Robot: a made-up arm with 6 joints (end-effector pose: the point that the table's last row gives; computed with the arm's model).
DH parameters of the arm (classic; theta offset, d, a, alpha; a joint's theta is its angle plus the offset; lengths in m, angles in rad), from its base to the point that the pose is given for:
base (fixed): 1.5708 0.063 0 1.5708
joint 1: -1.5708 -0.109 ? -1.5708
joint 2: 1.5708 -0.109 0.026 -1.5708
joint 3: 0 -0.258 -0.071 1.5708
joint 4: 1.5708 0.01 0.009 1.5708
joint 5: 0 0.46 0.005 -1.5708
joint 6: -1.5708 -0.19 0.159 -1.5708
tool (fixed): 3.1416 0.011 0 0
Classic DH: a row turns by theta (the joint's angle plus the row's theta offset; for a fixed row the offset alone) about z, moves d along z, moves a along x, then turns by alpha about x.
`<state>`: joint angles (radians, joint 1 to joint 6).
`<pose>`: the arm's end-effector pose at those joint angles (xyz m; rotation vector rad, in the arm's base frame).
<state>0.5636 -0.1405 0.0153 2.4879 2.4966 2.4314</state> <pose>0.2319 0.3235 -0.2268 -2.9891 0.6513 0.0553</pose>
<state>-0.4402 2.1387 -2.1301 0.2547 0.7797 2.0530</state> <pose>-0.0889 -0.1112 -0.4117 -0.0370 -0.1225 1.8768</pose>
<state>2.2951 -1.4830 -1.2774 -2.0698 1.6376 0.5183</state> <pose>0.7702 0.4025 0.0809 0.2098 -2.0517 1.4375</pose>
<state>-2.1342 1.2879 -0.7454 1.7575 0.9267 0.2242</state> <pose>0.2444 -0.1927 0.6679 0.1568 1.7680 -2.5369</pose>
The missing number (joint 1, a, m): 0.375
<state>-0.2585 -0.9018 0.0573 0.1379 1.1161 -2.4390</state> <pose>-0.2142 -0.4446 -0.4761 0.9861 2.3416 -1.5435</pose>
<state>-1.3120 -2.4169 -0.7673 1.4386 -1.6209 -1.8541</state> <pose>-0.1872 -0.4470 -0.1819 1.5365 -1.3252 -0.2628</pose>
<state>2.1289 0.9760 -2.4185 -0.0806 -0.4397 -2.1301</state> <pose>-0.4374 0.5497 0.6015 -0.5949 -0.2763 -0.7407</pose>
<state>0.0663 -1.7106 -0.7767 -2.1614 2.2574 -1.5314</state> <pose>0.6686 -0.1761 -0.1416 1.3306 -0.4363 2.4321</pose>
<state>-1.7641 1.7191 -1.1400 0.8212 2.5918 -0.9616</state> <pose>0.1814 -0.4340 0.0670 -0.3460 2.8430 -0.2175</pose>
